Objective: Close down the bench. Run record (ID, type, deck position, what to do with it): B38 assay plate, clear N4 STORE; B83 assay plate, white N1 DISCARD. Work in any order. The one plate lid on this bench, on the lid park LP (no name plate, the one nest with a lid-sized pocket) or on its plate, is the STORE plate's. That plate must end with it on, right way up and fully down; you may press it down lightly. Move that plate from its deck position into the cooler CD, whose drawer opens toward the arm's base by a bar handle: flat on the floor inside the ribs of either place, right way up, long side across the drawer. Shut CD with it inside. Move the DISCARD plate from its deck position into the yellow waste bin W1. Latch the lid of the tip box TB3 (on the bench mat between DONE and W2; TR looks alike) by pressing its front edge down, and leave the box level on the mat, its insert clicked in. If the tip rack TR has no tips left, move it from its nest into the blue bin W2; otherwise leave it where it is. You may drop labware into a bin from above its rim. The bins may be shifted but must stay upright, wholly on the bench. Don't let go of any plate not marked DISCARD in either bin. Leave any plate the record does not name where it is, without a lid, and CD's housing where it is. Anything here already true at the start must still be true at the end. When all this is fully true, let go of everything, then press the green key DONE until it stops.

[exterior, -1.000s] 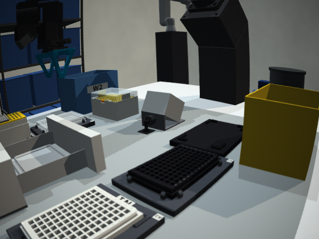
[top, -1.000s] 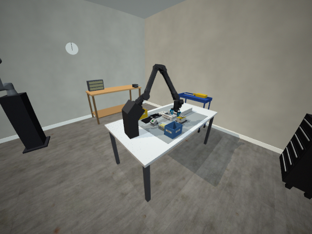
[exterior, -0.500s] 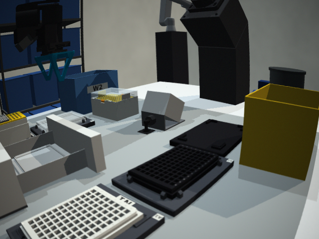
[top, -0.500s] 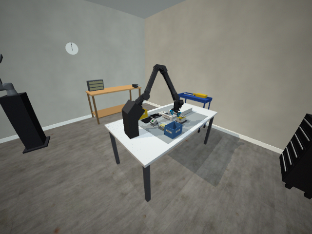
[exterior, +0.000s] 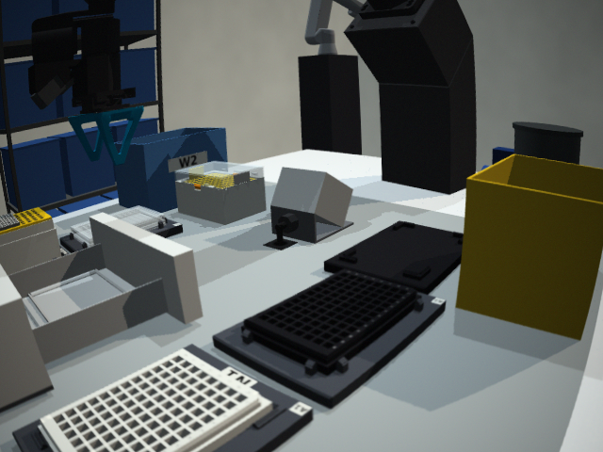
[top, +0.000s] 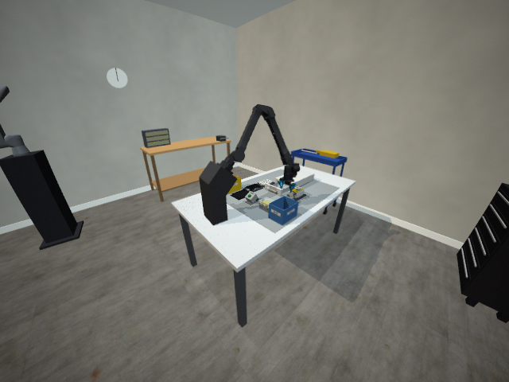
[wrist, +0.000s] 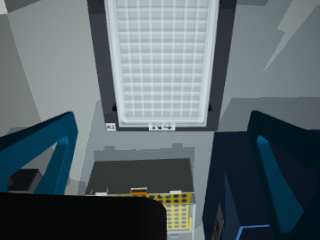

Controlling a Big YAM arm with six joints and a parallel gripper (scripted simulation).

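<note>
The clear plate lid is 10 cm below my hand. From my hand the other things lie so: tip box lid (18 cm behind, 7 cm below, 1 cm to the left); tip rack TR (16 cm ahead, 7 cm below, 2 cm to the left); clear plate (10 cm below).
</note>
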